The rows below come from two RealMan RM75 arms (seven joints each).
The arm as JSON. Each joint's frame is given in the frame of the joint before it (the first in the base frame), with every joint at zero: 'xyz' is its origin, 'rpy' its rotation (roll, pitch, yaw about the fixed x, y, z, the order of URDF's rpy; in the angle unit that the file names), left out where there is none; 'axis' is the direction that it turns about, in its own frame. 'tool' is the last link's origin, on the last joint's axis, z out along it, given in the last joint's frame.
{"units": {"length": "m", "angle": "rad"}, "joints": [
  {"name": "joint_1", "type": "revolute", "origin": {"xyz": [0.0, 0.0, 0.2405]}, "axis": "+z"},
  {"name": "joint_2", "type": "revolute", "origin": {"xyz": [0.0, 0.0, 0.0]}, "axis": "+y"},
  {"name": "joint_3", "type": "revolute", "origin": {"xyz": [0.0, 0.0, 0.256]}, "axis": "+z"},
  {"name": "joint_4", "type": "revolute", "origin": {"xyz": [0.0, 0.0, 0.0]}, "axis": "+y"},
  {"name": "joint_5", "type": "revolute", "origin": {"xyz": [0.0, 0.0, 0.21]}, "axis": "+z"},
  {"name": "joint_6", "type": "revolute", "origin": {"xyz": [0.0, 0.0, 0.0]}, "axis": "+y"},
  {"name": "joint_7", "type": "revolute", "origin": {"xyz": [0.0, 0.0, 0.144]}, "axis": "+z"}
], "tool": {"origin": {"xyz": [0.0, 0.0, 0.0]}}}
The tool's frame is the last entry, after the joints.
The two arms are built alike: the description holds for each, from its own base.
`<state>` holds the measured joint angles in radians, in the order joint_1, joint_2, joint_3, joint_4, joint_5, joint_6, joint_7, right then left.
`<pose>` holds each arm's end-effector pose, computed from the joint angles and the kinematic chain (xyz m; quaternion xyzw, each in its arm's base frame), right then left.
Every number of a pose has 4 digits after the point. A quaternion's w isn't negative.
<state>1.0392 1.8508 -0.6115 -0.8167 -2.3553 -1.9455 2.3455 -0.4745 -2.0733 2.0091 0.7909 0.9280 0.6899 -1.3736</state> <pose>0.1173 0.4091 0.1078 0.9225 -0.3798 -0.0667 0.0143 -0.1719 0.3250 -0.1302 -0.9301 -0.2330 -0.2393 0.1531</pose>
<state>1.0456 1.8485 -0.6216 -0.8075 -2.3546 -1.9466 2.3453 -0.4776 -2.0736 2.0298 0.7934 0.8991 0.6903 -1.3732</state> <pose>0.1156 0.4092 0.1063 0.9235 -0.3781 -0.0616 0.0184 -0.1681 0.3226 -0.1325 -0.9288 -0.2366 -0.2452 0.1457</pose>
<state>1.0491 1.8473 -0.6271 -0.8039 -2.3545 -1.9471 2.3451 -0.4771 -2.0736 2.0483 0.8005 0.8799 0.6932 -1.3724</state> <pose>0.1145 0.4093 0.1057 0.9242 -0.3767 -0.0587 0.0200 -0.1645 0.3193 -0.1346 -0.9286 -0.2371 -0.2500 0.1377</pose>
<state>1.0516 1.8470 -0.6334 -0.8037 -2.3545 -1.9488 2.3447 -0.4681 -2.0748 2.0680 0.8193 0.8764 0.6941 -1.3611</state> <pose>0.1135 0.4092 0.1052 0.9252 -0.3747 -0.0553 0.0212 -0.1606 0.3138 -0.1372 -0.9313 -0.2278 -0.2523 0.1305</pose>
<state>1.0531 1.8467 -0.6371 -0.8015 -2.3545 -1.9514 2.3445 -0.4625 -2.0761 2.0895 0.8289 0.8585 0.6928 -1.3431</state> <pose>0.1132 0.4088 0.1046 0.9256 -0.3741 -0.0530 0.0234 -0.1578 0.3090 -0.1400 -0.9327 -0.2219 -0.2551 0.1252</pose>
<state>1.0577 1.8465 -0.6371 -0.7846 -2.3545 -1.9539 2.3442 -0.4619 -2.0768 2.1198 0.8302 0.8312 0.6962 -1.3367</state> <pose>0.1129 0.4081 0.1022 0.9244 -0.3765 -0.0521 0.0312 -0.1555 0.3030 -0.1442 -0.9332 -0.2231 -0.2576 0.1138</pose>
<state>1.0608 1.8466 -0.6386 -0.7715 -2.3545 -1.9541 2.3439 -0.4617 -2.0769 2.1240 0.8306 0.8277 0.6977 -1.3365</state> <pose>0.1128 0.4077 0.1000 0.9235 -0.3785 -0.0510 0.0367 -0.1550 0.3021 -0.1447 -0.9333 -0.2234 -0.2582 0.1116</pose>
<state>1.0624 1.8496 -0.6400 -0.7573 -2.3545 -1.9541 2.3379 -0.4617 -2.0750 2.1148 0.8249 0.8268 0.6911 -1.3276</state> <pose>0.1133 0.4068 0.0966 0.9231 -0.3789 -0.0503 0.0437 -0.1581 0.3052 -0.1429 -0.9328 -0.2235 -0.2560 0.1203</pose>
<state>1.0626 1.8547 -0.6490 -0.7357 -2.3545 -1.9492 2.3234 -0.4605 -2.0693 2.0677 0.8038 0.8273 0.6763 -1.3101</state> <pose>0.1150 0.4053 0.0904 0.9233 -0.3775 -0.0471 0.0527 -0.1687 0.3176 -0.1339 -0.9274 -0.2312 -0.2527 0.1508</pose>
